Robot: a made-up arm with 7 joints. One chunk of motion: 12 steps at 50 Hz.
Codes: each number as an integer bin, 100 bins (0 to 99) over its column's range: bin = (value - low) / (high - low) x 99, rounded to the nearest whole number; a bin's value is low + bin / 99 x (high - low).
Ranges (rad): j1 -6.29..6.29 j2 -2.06..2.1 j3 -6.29..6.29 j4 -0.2..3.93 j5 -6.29..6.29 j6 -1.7..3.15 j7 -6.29..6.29
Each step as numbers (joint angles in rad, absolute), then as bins.
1 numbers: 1.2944 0.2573 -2.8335 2.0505 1.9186 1.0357 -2.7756
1 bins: 60 55 27 54 65 56 28
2 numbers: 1.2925 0.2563 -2.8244 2.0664 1.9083 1.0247 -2.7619
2 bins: 60 55 27 54 65 56 28
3 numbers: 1.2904 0.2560 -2.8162 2.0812 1.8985 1.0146 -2.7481
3 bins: 60 55 27 55 64 55 28
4 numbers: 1.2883 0.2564 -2.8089 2.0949 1.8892 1.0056 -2.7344
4 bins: 60 55 27 55 64 55 28
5 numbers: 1.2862 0.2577 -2.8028 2.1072 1.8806 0.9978 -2.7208
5 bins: 60 55 27 55 64 55 28
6 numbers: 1.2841 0.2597 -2.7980 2.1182 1.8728 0.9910 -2.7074
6 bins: 60 55 27 56 64 55 28
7 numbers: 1.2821 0.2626 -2.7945 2.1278 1.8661 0.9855 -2.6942
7 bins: 60 55 28 56 64 55 28
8 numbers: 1.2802 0.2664 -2.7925 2.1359 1.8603 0.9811 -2.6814
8 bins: 60 55 28 56 64 55 28
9 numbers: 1.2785 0.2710 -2.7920 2.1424 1.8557 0.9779 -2.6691
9 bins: 60 55 28 56 64 55 28
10 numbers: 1.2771 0.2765 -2.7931 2.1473 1.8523 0.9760 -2.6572
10 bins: 60 56 28 56 64 55 29
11 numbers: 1.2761 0.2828 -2.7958 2.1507 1.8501 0.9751 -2.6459
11 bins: 60 56 27 56 64 55 29
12 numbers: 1.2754 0.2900 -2.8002 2.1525 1.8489 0.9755 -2.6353
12 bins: 60 56 27 56 64 55 29
